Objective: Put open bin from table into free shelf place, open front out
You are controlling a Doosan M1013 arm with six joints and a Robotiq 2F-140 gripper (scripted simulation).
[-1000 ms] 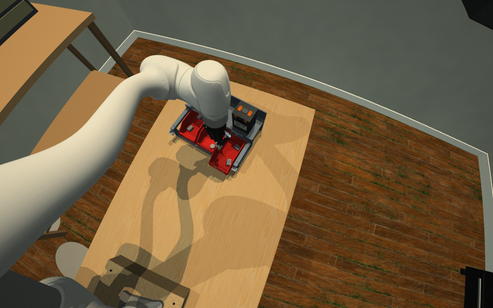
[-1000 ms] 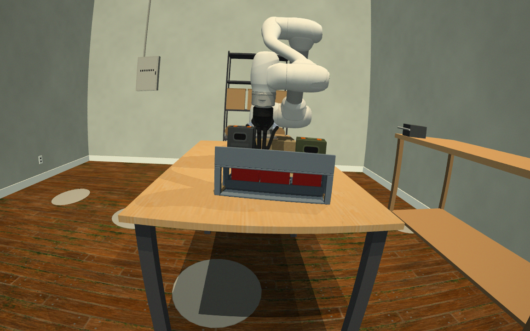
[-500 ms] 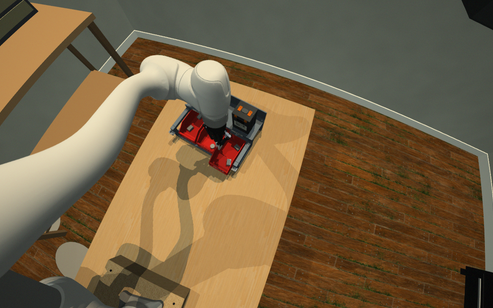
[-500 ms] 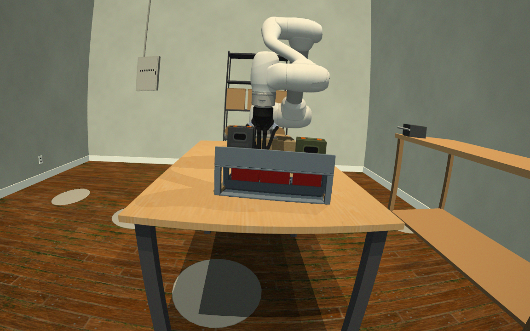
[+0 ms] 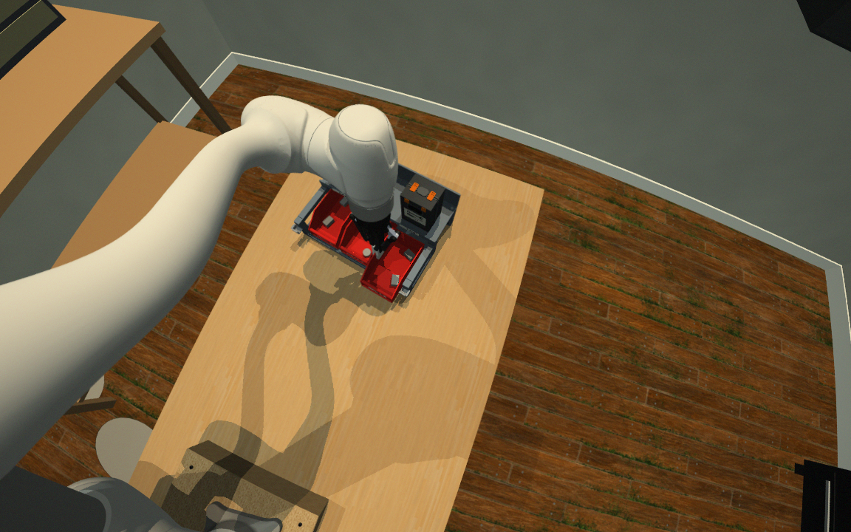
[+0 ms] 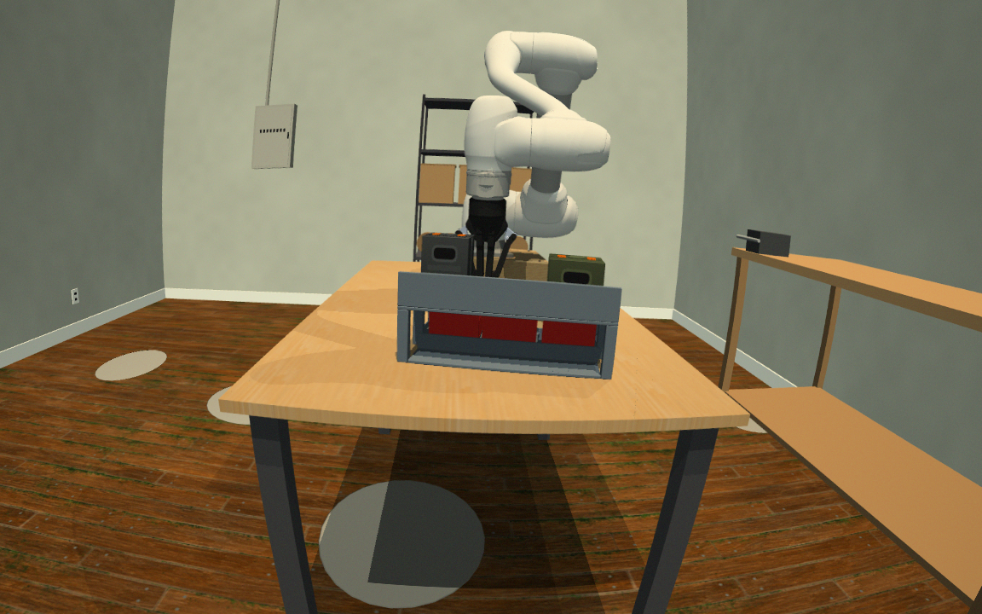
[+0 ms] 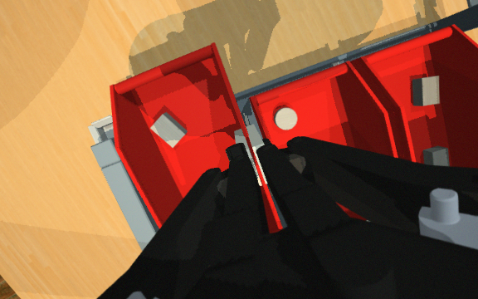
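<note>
Right now my hand is 8 cm to the right of the front lip, 8 cm above it and 2 cm past it.
</note>
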